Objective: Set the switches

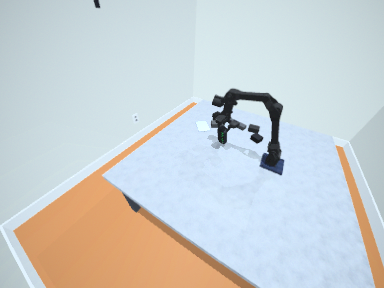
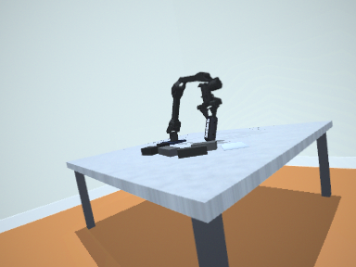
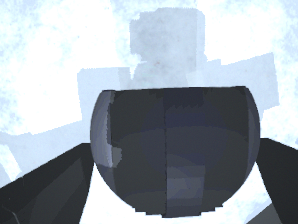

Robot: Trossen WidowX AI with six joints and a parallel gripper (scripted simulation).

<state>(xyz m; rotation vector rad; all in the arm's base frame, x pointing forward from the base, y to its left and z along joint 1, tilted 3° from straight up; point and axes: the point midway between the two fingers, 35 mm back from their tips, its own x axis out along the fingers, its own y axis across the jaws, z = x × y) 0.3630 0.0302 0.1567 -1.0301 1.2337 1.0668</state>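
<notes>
My gripper tip is 330 mm to the left of the bar and 120 mm above it. The rest, counted from my gripper tip: white sheet 230 mm ahead, 130 mm below, 120 mm to the right; block 210 mm to the right, 130 mm ahead, 120 mm below.
</notes>
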